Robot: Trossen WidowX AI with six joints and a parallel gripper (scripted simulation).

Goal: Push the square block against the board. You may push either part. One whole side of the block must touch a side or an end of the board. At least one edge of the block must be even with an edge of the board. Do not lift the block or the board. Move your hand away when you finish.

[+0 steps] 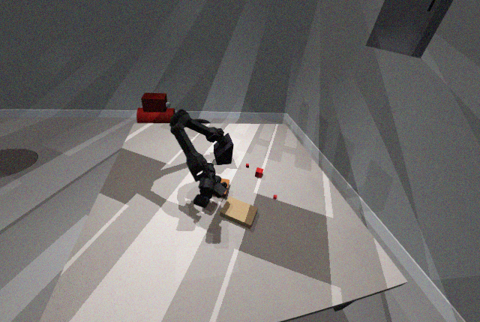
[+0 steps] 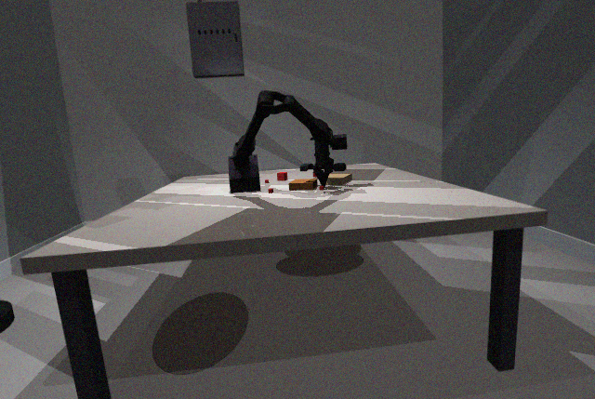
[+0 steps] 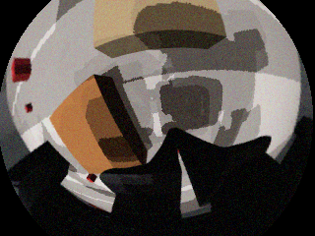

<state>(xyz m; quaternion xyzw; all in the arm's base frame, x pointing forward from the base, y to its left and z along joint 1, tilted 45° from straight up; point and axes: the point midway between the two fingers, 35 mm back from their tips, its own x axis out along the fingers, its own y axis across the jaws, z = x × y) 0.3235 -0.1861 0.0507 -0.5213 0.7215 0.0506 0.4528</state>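
The square block is 70 mm to the left of my gripper tip, 70 mm behind it and 10 mm above it. Round my gripper tip: board: 130 mm to the left, 100 mm ahead, 10 mm above; then red cube: 330 mm to the left, 120 mm behind, 10 mm above.
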